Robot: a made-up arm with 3 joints. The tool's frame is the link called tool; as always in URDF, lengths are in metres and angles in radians.
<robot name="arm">
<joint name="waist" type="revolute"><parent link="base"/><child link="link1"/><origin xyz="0.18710 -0.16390 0.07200" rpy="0.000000 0.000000 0.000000"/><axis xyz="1 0 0"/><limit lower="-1.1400" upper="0.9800"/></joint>
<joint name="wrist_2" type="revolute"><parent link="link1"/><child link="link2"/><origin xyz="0.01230 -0.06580 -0.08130" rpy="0.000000 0.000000 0.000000"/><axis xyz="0 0 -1"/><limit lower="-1.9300" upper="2.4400"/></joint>
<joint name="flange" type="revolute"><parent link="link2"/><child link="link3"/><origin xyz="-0.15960 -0.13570 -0.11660" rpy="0.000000 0.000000 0.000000"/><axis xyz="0 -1 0"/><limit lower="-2.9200" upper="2.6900"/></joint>
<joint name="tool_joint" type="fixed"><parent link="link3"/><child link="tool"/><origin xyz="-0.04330 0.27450 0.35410" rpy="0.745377 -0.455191 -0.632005"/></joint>
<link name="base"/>
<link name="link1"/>
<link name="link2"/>
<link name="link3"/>
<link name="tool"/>
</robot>
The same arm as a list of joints. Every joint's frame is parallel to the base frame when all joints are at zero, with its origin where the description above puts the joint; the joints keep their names.
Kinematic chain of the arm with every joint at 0, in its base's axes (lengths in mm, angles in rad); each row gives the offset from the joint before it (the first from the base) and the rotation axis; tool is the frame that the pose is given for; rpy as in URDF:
waist: xyz 187.1 -163.9 72 axis +x
wrist_2: xyz 12.3 -65.8 -81.3 axis -z
flange: xyz -159.6 -135.7 -116.6 axis -y
tool: xyz -43.3 274.5 354.1 rpy 0.7454 -0.4552 -0.632
Joint limits (rad, base to tool): -1.14..0.98 -1.93..2.44 -2.92..2.69

